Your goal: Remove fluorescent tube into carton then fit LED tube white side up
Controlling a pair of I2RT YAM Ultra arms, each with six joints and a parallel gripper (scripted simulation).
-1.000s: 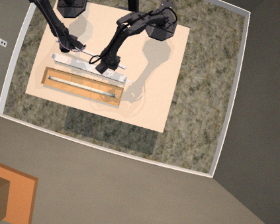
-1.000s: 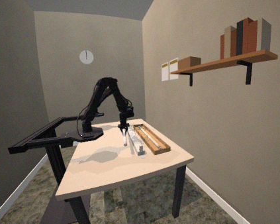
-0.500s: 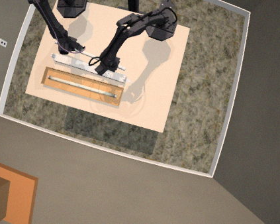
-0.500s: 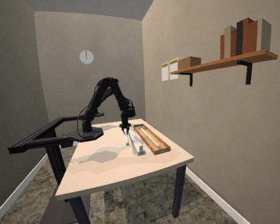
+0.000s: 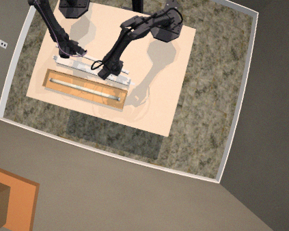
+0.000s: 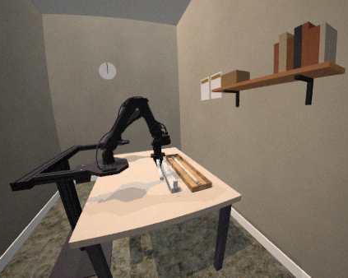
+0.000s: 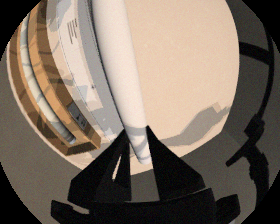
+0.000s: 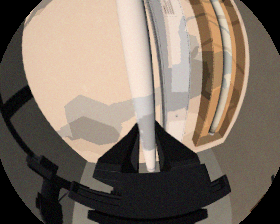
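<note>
The LED tube lies 1 cm ahead of my right hand, 12 cm to the left of it and 1 cm below it. The rest, counted from my right hand: carton (23 cm ahead, 10 cm to the left, 10 cm below); then light fixture (8 cm ahead, 11 cm to the left, 6 cm below); then old fluorescent tube (23 cm ahead, 10 cm to the left, 10 cm below).
</note>
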